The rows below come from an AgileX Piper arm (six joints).
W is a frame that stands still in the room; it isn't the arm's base.
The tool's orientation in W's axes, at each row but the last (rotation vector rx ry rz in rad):
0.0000 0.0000 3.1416
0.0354 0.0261 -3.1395
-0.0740 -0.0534 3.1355
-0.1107 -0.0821 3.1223
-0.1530 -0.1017 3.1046
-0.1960 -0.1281 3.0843
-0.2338 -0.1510 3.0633
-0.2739 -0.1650 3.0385
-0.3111 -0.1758 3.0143
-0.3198 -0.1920 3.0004
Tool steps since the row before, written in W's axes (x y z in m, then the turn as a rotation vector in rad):
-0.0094 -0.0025 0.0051 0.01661 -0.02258 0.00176
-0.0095 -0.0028 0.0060 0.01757 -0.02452 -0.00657
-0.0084 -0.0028 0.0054 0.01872 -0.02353 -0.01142
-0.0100 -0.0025 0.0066 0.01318 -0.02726 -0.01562
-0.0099 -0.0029 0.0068 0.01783 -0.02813 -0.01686
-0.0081 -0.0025 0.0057 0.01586 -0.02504 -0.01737
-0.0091 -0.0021 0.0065 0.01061 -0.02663 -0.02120
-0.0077 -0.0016 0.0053 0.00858 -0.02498 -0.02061
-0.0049 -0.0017 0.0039 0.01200 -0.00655 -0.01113
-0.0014 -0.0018 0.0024 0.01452 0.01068 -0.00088
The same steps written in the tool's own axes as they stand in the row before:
0.0094 0.0025 0.0051 -0.01661 0.02258 0.00176
0.0094 0.0027 0.0063 -0.01738 0.02466 -0.00656
0.0081 0.0026 0.0059 -0.01829 0.02383 -0.01149
0.0095 0.0023 0.0074 -0.01254 0.02786 -0.01508
0.0091 0.0027 0.0079 -0.01707 0.02868 -0.01672
0.0072 0.0023 0.0069 -0.01490 0.02573 -0.01722
0.0079 0.0019 0.0080 -0.00927 0.02801 -0.02002
0.0065 0.0016 0.0067 -0.00722 0.02646 -0.01924
0.0038 0.0016 0.0050 -0.01026 0.00675 -0.01265
0.0006 0.0016 0.0028 -0.01253 -0.01190 -0.00521

